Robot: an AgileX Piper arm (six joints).
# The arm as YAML. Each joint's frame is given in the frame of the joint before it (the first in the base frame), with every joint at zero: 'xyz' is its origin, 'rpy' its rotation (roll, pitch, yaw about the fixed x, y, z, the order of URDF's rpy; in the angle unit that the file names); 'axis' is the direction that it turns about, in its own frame. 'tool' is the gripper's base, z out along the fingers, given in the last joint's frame.
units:
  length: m
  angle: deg
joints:
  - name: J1
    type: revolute
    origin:
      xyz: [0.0, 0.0, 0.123]
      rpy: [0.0, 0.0, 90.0]
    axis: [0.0, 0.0, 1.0]
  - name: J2
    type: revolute
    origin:
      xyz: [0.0, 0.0, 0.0]
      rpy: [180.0, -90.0, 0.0]
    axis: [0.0, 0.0, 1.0]
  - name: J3
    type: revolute
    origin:
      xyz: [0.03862, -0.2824, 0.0]
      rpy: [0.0, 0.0, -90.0]
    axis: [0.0, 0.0, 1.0]
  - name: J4
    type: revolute
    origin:
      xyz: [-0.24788, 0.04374, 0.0]
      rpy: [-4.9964, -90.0, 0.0]
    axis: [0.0, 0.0, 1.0]
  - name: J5
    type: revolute
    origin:
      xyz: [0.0, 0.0, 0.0]
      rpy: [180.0, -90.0, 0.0]
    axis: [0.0, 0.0, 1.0]
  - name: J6
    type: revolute
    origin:
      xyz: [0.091, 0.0, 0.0]
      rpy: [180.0, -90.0, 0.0]
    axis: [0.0, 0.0, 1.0]
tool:
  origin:
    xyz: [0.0, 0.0, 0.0]
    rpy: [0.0, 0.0, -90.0]
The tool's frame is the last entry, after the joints.
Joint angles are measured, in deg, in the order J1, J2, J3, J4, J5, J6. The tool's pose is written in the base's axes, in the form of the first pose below.
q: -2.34, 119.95, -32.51, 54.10, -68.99, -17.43
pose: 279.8 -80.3 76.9 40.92 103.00 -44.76
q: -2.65, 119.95, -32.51, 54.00, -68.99, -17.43
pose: 279.5 -81.7 77.0 41.11 102.94 -44.91
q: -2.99, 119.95, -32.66, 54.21, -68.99, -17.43
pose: 279.5 -83.6 77.2 41.69 102.69 -45.19
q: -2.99, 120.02, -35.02, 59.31, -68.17, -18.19
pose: 284.1 -87.6 79.2 47.14 100.82 -46.83
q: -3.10, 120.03, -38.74, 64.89, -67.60, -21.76
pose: 293.9 -92.2 84.5 51.35 98.95 -49.63
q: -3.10, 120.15, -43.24, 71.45, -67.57, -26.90
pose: 305.4 -96.4 91.6 55.62 97.16 -53.20
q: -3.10, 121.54, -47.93, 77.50, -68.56, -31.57
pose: 316.8 -100.0 93.7 59.51 95.68 -57.10
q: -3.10, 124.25, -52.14, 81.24, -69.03, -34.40
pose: 328.2 -101.9 87.3 61.97 95.53 -59.48
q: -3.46, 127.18, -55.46, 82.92, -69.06, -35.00
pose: 337.5 -104.9 77.3 63.88 95.29 -60.34
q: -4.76, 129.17, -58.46, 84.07, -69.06, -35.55
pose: 344.6 -113.5 72.0 66.31 94.20 -61.13
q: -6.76, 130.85, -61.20, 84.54, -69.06, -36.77
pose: 349.9 -126.7 68.2 68.17 93.32 -62.56
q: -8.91, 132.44, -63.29, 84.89, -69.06, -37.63
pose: 351.6 -140.8 63.3 70.13 92.57 -64.18
